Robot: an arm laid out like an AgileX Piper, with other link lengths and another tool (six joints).
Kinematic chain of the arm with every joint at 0, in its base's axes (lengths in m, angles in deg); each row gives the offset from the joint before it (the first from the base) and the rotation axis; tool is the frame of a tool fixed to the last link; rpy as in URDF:
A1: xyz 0 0 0.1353 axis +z
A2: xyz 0 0 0 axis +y
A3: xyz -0.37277 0 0.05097 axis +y
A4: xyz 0.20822 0 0.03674 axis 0.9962 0 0.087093
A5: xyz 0 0 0 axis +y
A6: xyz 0.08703 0 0.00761 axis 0.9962 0 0.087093
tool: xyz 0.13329 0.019 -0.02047 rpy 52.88 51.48 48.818
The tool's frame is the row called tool.
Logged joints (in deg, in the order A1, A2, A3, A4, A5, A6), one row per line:
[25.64 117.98 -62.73 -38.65 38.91 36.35]
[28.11 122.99 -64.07 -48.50 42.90 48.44]
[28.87 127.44 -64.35 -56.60 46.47 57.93]
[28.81 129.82 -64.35 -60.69 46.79 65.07]
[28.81 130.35 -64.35 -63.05 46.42 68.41]
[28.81 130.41 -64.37 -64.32 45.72 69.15]
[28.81 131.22 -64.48 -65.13 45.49 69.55]
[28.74 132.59 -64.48 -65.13 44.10 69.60]
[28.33 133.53 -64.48 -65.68 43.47 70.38]
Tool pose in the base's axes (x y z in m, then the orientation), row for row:
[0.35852 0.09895 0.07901 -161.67 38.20 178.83]
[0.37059 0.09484 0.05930 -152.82 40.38 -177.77]
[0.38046 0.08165 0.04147 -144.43 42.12 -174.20]
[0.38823 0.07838 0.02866 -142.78 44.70 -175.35]
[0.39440 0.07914 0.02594 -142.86 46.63 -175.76]
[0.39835 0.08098 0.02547 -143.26 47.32 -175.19]
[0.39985 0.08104 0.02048 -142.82 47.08 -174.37]
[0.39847 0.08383 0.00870 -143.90 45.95 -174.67]
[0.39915 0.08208 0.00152 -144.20 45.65 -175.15]
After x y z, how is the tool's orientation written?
As angles about the fixed x, y, z axes (roll, pitch, yaw), in degrees.
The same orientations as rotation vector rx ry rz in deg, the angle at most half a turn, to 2 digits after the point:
[9.28 140.30 -23.14]
[9.45 136.28 -31.91]
[9.57 132.14 -39.56]
[12.58 129.34 -41.16]
[13.68 127.62 -40.62]
[13.07 127.09 -39.62]
[12.29 127.15 -39.76]
[11.70 128.52 -39.09]
[11.99 128.90 -39.11]

